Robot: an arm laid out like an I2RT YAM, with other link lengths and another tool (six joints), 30 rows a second.
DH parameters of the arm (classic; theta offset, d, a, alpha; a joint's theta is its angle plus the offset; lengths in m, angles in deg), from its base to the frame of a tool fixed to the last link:
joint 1: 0 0.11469 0.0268 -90
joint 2: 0 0 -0.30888 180
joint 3: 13.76 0 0.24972 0
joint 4: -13.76 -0.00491 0.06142 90
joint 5: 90 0.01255 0 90
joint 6: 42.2 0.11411 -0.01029 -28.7
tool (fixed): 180 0.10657 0 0
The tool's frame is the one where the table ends.
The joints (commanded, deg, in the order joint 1, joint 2, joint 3, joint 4, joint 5, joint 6), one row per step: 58.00, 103.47, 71.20, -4.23, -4.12, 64.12; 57.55, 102.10, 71.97, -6.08, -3.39, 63.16; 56.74, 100.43, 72.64, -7.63, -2.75, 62.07; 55.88, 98.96, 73.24, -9.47, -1.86, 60.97; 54.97, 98.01, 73.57, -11.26, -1.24, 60.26; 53.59, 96.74, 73.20, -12.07, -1.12, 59.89; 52.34, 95.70, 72.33, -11.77, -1.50, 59.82; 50.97, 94.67, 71.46, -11.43, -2.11, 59.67; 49.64, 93.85, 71.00, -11.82, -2.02, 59.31; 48.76, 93.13, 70.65, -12.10, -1.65, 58.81; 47.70, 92.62, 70.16, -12.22, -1.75, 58.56; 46.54, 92.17, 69.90, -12.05, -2.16, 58.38; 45.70, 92.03, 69.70, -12.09, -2.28, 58.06; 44.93, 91.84, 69.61, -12.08, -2.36, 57.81; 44.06, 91.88, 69.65, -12.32, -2.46, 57.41; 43.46, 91.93, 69.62, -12.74, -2.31, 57.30
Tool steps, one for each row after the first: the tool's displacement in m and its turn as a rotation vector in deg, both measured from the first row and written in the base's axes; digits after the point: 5 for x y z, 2 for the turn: 0.00393, -0.00604, 0.01058, -0.34, -1.21, -0.47; 0.01026, -0.01400, 0.02416, -0.31, -2.72, -1.17; 0.01709, -0.02350, 0.03395, -0.88, -4.05, -2.11; 0.02336, -0.03298, 0.03738, -1.84, -4.55, -3.08; 0.03139, -0.04440, 0.04215, -2.02, -4.90, -4.34; 0.03751, -0.05315, 0.04548, -1.58, -5.02, -5.27; 0.04357, -0.06210, 0.04885, -1.07, -5.12, -6.07; 0.05114, -0.07220, 0.05032, -1.34, -5.37, -7.27; 0.05643, -0.07998, 0.05195, -1.68, -5.92, -8.16; 0.06179, -0.08756, 0.05167, -1.89, -5.97, -8.98; 0.06785, -0.09398, 0.05410, -1.58, -6.12, -9.72; 0.07257, -0.09907, 0.05332, -1.81, -6.22, -10.27; 0.07714, -0.10364, 0.05409, -1.85, -6.41, -10.84; 0.08239, -0.10860, 0.05292, -2.22, -6.47, -11.38; 0.08615, -0.11303, 0.05047, -2.75, -6.27, -12.01
